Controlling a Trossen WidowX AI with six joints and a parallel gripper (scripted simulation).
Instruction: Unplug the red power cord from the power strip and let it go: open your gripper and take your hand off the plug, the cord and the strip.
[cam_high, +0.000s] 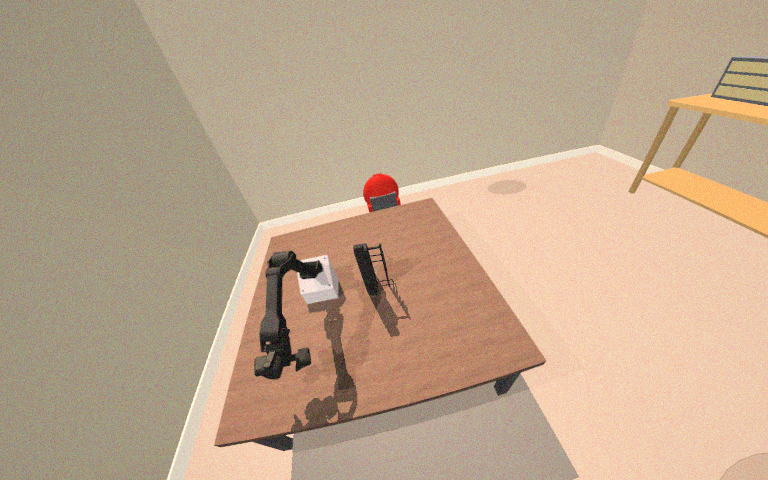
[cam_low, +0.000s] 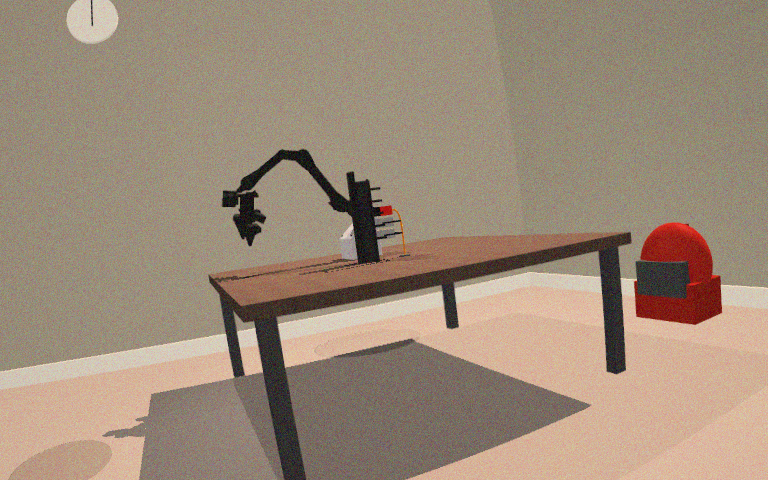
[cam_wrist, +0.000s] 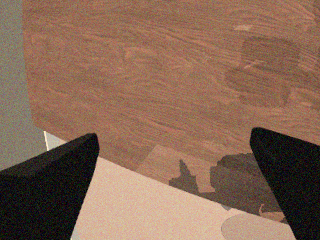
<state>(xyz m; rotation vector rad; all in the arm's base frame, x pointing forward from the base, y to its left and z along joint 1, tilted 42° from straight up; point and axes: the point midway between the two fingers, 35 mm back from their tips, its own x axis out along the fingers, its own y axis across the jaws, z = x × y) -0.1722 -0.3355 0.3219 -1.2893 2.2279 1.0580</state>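
Right now the red plug is 45 cm ahead of my gripper tip, 40 cm to the left of it and 6 cm above it.
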